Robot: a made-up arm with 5 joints. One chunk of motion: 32 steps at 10 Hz.
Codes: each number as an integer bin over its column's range. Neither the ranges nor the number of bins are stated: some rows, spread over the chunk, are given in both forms.
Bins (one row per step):
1: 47 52 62 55 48 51
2: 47 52 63 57 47 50
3: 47 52 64 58 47 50
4: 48 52 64 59 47 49
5: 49 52 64 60 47 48
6: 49 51 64 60 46 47
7: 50 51 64 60 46 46
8: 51 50 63 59 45 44
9: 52 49 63 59 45 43
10: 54 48 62 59 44 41
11: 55 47 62 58 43 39
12: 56 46 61 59 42 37
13: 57 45 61 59 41 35
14: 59 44 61 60 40 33
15: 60 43 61 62 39 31
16: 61 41 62 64 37 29
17: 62 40 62 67 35 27
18: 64 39 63 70 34 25
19: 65 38 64 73 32 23
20: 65 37 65 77 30 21
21: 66 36 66 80 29 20
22: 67 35 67 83 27 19
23: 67 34 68 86 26 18
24: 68 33 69 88 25 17
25: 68 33 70 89 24 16
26: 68 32 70 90 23 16
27: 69 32 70 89 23 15
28: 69 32 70 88 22 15
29: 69 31 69 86 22 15
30: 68 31 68 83 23 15
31: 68 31 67 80 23 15
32: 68 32 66 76 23 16
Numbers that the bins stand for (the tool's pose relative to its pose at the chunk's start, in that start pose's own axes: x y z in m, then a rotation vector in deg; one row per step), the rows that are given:
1: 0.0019 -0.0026 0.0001 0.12 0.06 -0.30
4: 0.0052 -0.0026 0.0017 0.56 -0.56 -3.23
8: 0.0148 -0.0125 0.0009 0.56 -1.82 -10.56
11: 0.0278 -0.0274 0.0001 0.45 -3.07 -17.88
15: 0.0439 -0.0472 -0.0007 0.90 -5.58 -29.60
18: 0.0569 -0.0670 0.0009 1.79 -8.71 -38.39
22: 0.0666 -0.0868 0.0041 3.24 -13.10 -47.18
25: 0.0698 -0.0967 0.0066 3.91 -14.98 -51.57
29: 0.0730 -0.1066 0.0058 3.57 -16.23 -53.04
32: 0.0698 -0.1016 0.0033 2.46 -15.60 -51.57
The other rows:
2: 0.0019 -0.0026 0.0009 0.34 -0.56 -1.77
3: 0.0019 -0.0026 0.0017 0.45 -0.56 -1.77
5: 0.0084 -0.0026 0.0017 0.67 -0.56 -4.70
6: 0.0084 -0.0076 0.0017 0.67 -1.19 -6.16
7: 0.0116 -0.0076 0.0017 0.67 -1.19 -7.63
9: 0.0181 -0.0175 0.0009 0.56 -1.82 -12.02
10: 0.0245 -0.0224 0.0001 0.56 -2.44 -14.95
12: 0.0310 -0.0323 -0.0007 0.56 -3.70 -20.81
13: 0.0342 -0.0373 -0.0007 0.56 -4.32 -23.74
14: 0.0407 -0.0422 -0.0007 0.67 -4.95 -26.67
16: 0.0472 -0.0571 0.0001 1.12 -6.83 -32.53
17: 0.0504 -0.0620 0.0001 1.45 -8.08 -35.46
19: 0.0601 -0.0719 0.0017 2.12 -9.96 -41.32
20: 0.0601 -0.0769 0.0025 2.57 -11.22 -44.25
21: 0.0633 -0.0818 0.0033 2.90 -11.84 -45.71
23: 0.0666 -0.0917 0.0049 3.57 -13.72 -48.64
24: 0.0698 -0.0967 0.0058 3.79 -14.35 -50.11
26: 0.0698 -0.1016 0.0066 4.02 -15.60 -51.57
27: 0.0730 -0.1016 0.0066 3.91 -15.60 -53.04
28: 0.0730 -0.1016 0.0066 3.79 -16.23 -53.04
30: 0.0698 -0.1066 0.0049 3.24 -15.60 -53.04
31: 0.0698 -0.1066 0.0041 2.90 -15.60 -53.04

